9 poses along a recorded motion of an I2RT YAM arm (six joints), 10 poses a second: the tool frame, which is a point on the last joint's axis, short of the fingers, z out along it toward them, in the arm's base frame.
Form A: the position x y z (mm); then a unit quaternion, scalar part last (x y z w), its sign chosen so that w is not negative.
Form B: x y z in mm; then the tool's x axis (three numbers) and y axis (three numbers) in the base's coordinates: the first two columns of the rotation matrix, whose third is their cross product. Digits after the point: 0 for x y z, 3 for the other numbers.
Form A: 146, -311, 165, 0.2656, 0.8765, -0.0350, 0.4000
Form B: 146, -311, 165, -0.539, 0.438, -0.720, 0.494, 0.856, 0.151
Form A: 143, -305, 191, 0.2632, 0.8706, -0.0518, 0.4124
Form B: 143, -305, 191, -0.521, 0.416, -0.745, 0.501, 0.856, 0.127
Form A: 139, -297, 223, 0.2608, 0.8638, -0.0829, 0.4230
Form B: 139, -297, 223, -0.506, 0.380, -0.774, 0.521, 0.850, 0.077
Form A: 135, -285, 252, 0.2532, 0.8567, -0.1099, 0.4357
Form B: 135, -285, 252, -0.492, 0.338, -0.802, 0.530, 0.848, 0.032
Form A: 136, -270, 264, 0.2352, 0.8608, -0.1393, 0.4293
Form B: 136, -270, 264, -0.521, 0.285, -0.805, 0.525, 0.851, -0.038
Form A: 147, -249, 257, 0.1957, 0.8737, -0.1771, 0.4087
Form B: 147, -249, 257, -0.589, 0.197, -0.783, 0.487, 0.861, -0.149
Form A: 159, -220, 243, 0.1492, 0.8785, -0.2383, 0.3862
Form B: 159, -220, 243, -0.657, 0.078, -0.750, 0.446, 0.842, -0.303
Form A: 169, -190, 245, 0.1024, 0.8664, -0.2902, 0.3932
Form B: 169, -190, 245, -0.670, -0.051, -0.741, 0.406, 0.811, -0.422
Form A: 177, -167, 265, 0.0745, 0.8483, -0.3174, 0.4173
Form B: 177, -167, 265, -0.641, -0.138, -0.755, 0.391, 0.787, -0.476
